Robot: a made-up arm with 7 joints. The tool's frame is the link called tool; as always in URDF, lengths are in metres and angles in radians. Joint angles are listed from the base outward.
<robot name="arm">
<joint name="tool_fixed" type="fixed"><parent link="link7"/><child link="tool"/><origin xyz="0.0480 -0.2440 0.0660"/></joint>
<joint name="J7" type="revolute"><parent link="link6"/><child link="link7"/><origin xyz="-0.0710 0.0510 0.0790"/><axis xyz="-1 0 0"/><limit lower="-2.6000" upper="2.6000"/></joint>
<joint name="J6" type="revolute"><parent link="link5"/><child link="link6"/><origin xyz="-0.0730 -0.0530 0.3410"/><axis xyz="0 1 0"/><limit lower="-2.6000" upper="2.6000"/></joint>
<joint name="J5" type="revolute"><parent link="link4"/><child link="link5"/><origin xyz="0.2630 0.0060 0.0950"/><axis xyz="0 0 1"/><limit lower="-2.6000" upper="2.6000"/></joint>
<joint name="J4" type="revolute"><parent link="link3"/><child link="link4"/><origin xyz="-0.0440 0.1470 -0.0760"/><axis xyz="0 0 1"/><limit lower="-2.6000" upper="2.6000"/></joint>
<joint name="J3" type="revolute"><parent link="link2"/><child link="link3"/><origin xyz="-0.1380 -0.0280 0.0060"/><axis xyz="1 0 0"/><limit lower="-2.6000" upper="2.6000"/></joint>
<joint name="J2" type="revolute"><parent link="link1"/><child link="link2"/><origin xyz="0.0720 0.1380 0.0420"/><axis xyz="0 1 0"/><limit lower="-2.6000" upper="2.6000"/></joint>
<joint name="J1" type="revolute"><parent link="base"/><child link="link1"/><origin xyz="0.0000 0.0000 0.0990"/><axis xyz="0 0 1"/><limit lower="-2.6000" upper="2.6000"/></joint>
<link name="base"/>
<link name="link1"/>
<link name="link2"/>
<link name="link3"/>
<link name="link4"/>
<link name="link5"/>
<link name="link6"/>
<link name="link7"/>
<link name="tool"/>
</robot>
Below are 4 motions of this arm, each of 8 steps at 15 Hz.
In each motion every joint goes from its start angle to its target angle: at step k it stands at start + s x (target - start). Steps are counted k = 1, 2, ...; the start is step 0. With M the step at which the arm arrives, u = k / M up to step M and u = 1 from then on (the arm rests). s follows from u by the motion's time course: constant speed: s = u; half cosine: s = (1 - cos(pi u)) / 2; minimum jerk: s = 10 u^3 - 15 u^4 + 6 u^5.
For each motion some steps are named. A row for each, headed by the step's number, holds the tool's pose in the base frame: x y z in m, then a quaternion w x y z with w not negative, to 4 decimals.
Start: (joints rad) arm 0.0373 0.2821 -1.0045 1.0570 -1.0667 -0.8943 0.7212
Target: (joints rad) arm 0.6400 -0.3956 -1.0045 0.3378 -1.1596 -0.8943 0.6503
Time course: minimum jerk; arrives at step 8
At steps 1, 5, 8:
1: -0.2958 0.6687 0.3194 0.6321 -0.6663 -0.3624 0.1585
5: -0.5283 0.5458 0.0816 0.4833 -0.5642 -0.6502 -0.1588
8: -0.5683 0.4966 0.0251 0.4504 -0.4554 -0.7090 -0.2950

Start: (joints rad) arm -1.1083 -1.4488 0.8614 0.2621 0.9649 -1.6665 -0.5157
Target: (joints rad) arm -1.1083 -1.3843 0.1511 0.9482 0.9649 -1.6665 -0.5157
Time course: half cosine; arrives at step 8
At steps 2, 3, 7, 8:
2: -0.1345 0.1660 0.4609 0.1180 -0.0578 -0.6403 0.7568
3: -0.0833 0.2392 0.4726 0.1734 -0.0728 -0.5941 0.7821
7: 0.2336 0.4266 0.4438 0.4079 -0.0677 -0.3886 0.8234
8: 0.2552 0.4307 0.4380 0.4214 -0.0642 -0.3762 0.8227

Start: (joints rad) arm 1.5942 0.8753 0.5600 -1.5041 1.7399 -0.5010 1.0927
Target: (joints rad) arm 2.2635 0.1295 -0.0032 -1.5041 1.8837 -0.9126 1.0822
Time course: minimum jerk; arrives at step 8
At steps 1, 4, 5, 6, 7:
1: 0.4113 0.1568 0.7143 0.6628 -0.2896 -0.0692 0.6870
4: 0.3058 0.0491 0.7896 0.5509 -0.0843 -0.3458 0.7549
5: 0.3026 -0.0296 0.7854 0.4846 0.0391 -0.4412 0.7543
6: 0.3214 -0.0885 0.7638 0.4309 0.1399 -0.4974 0.7398
7: 0.3373 -0.1159 0.7468 0.4032 0.1925 -0.5201 0.7279

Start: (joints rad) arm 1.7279 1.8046 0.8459 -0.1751 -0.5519 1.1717 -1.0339
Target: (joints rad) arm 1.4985 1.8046 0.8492 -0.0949 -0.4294 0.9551 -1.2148
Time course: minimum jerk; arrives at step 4
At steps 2, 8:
2: 0.0583 0.3937 0.2360 0.4824 -0.2288 0.5224 -0.6649
8: 0.0845 0.3745 0.2305 0.4824 -0.1618 0.5458 -0.6658

